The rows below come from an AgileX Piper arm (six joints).
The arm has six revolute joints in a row. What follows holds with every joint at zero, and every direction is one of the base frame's.
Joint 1 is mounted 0.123 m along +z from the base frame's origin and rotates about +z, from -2.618 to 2.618 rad.
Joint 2 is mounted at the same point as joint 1 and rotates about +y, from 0 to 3.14 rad.
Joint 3 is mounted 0.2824 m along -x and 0.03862 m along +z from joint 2 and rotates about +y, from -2.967 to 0 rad.
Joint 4 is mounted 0.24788 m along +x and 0.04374 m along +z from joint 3 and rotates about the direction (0.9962, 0, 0.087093), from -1.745 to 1.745 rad.
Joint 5 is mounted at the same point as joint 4 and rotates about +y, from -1.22 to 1.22 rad.
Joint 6 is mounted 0.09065 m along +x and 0.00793 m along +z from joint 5 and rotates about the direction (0.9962, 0, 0.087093), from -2.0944 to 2.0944 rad.
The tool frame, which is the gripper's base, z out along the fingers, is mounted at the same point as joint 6; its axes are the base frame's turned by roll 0, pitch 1.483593 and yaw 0 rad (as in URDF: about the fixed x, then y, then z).
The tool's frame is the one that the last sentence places.
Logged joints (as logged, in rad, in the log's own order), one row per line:
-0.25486, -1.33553, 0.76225, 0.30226, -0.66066, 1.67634
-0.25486, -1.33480, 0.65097, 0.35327, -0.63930, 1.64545
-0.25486, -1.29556, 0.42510, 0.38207, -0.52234, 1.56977
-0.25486, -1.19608, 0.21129, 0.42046, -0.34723, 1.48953
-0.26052, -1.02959, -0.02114, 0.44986, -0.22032, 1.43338
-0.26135, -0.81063, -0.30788, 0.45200, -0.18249, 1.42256
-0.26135, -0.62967, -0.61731, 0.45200, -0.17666, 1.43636
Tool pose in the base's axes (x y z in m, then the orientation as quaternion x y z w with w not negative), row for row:
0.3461, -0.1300, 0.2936, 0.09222, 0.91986, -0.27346, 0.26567
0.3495, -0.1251, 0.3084, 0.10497, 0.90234, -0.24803, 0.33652
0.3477, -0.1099, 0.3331, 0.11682, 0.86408, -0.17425, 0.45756
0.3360, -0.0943, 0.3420, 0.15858, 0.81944, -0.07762, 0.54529
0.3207, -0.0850, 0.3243, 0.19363, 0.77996, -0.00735, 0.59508
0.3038, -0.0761, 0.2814, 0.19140, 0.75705, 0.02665, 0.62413
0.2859, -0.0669, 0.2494, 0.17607, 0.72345, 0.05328, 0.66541
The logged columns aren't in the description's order. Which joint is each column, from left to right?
Columns, left to right: joint 1, joint 3, joint 5, joint 6, joint 4, joint 2.
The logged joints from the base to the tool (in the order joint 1, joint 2, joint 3, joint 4, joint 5, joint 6), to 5 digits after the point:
-0.25486, 1.67634, -1.33553, -0.66066, 0.76225, 0.30226
-0.25486, 1.64545, -1.33480, -0.63930, 0.65097, 0.35327
-0.25486, 1.56977, -1.29556, -0.52234, 0.42510, 0.38207
-0.25486, 1.48953, -1.19608, -0.34723, 0.21129, 0.42046
-0.26052, 1.43338, -1.02959, -0.22032, -0.02114, 0.44986
-0.26135, 1.42256, -0.81063, -0.18249, -0.30788, 0.45200
-0.26135, 1.43636, -0.62967, -0.17666, -0.61731, 0.45200

